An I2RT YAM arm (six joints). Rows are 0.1 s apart.
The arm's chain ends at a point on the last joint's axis. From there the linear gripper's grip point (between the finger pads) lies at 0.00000 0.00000 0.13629 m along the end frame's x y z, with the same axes.
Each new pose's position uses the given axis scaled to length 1; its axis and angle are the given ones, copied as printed.
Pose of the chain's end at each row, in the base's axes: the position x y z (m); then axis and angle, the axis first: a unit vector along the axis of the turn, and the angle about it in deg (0 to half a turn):
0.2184 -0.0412 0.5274 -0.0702 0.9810 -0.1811 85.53
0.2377 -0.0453 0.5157 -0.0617 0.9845 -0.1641 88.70
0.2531 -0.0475 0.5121 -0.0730 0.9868 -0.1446 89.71
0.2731 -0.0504 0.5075 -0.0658 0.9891 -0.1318 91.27
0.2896 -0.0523 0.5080 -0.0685 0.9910 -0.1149 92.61
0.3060 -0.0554 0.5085 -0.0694 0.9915 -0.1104 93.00
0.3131 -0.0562 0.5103 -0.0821 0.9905 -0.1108 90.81
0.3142 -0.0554 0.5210 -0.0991 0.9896 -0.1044 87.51
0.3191 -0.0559 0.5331 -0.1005 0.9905 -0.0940 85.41
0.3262 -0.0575 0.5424 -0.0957 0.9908 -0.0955 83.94
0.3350 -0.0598 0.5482 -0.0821 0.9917 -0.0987 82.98
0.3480 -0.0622 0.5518 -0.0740 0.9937 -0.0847 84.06
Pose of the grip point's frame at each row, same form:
0.3533 -0.0540 0.5421 -0.0702 0.9810 -0.1811 85.53
0.3732 -0.0584 0.5224 -0.0617 0.9845 -0.1641 88.70
0.3890 -0.0569 0.5156 -0.0730 0.9868 -0.1446 89.71
0.4091 -0.0596 0.5069 -0.0658 0.9891 -0.1318 91.27
0.4256 -0.0592 0.5037 -0.0685 0.9910 -0.1149 92.61
0.4420 -0.0617 0.5031 -0.0694 0.9915 -0.1104 93.00
0.4493 -0.0602 0.5101 -0.0821 0.9905 -0.1108 90.81
0.4503 -0.0554 0.5283 -0.0991 0.9896 -0.1044 87.51
0.4548 -0.0539 0.5451 -0.1005 0.9905 -0.0940 85.41
0.4616 -0.0561 0.5579 -0.0957 0.9908 -0.0955 83.94
0.4701 -0.0604 0.5660 -0.0821 0.9917 -0.0987 82.98
0.4835 -0.0625 0.5668 -0.0740 0.9937 -0.0847 84.06

